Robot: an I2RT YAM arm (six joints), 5 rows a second.
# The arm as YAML. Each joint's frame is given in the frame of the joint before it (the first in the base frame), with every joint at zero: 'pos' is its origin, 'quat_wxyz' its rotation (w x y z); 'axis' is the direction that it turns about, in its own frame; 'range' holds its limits. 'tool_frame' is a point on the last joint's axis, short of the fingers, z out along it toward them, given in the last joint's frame.
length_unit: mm
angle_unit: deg
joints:
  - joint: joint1
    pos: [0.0, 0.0, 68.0]
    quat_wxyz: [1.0, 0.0, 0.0, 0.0]
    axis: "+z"
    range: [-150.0, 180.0]
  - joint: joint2
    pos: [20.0, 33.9, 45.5]
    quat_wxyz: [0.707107, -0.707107, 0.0, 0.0]
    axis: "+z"
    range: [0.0, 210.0]
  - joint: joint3
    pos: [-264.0, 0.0, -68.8]
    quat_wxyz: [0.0, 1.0, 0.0, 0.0]
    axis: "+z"
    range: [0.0, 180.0]
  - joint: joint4
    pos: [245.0, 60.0, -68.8]
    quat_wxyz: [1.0, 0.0, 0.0, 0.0]
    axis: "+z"
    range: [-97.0, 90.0]
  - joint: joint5
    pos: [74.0, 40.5, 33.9]
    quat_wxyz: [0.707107, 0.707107, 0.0, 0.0]
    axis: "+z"
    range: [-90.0, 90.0]
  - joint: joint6
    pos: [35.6, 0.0, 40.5]
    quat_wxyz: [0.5, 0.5, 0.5, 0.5]
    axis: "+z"
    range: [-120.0, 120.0]
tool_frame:
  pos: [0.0, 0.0, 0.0]
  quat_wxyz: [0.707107, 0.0, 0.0, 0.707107]
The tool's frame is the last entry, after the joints.
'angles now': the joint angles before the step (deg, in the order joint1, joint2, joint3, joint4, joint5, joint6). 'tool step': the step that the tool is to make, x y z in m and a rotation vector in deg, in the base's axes. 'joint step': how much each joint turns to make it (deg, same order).
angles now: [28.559 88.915 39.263 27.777 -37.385 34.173]
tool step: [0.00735 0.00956 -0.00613 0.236 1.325 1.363]
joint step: [0.786 3.439 2.001 0.832 -0.855 0.718]
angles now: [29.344 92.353 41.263 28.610 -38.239 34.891]
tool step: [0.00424 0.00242 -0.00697 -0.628 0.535 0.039]
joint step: [0.013 2.019 0.638 0.393 0.087 -0.347]
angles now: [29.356 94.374 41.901 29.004 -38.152 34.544]
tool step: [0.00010 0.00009 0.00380 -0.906 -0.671 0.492]
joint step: [0.006 -0.678 0.737 -2.233 0.008 -1.551]
